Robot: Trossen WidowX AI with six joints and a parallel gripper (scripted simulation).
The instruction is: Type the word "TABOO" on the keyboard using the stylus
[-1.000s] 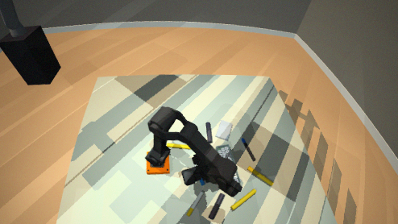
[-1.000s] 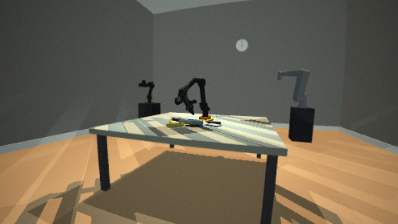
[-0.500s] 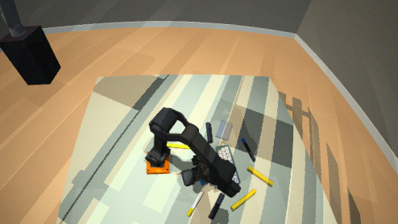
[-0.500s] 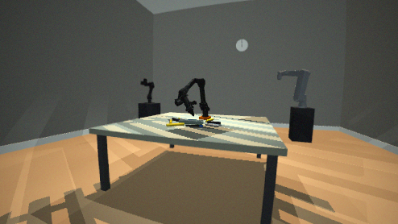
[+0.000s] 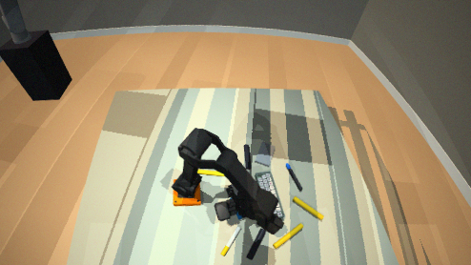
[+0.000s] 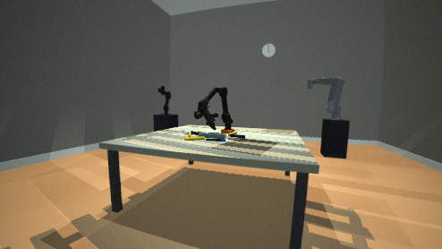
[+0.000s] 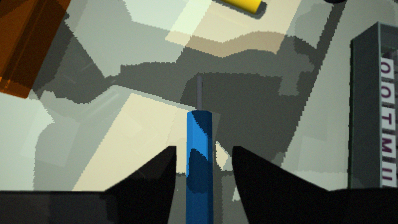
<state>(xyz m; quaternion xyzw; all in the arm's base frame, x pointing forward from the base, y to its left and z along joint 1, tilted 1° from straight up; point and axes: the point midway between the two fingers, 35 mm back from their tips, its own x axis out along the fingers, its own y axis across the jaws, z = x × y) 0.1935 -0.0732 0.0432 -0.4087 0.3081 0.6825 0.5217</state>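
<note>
The blue stylus lies 10 mm to the left of my gripper tip and 30 mm below it. From my gripper tip the other things lie so: blue-tipped dark pen: 270 mm ahead, 130 mm to the left, 30 mm below; then white-and-yellow pen: 40 mm behind, 150 mm to the right, 30 mm below; then grey stylus tip: 10 mm behind, 50 mm to the left, 30 mm below.
</note>
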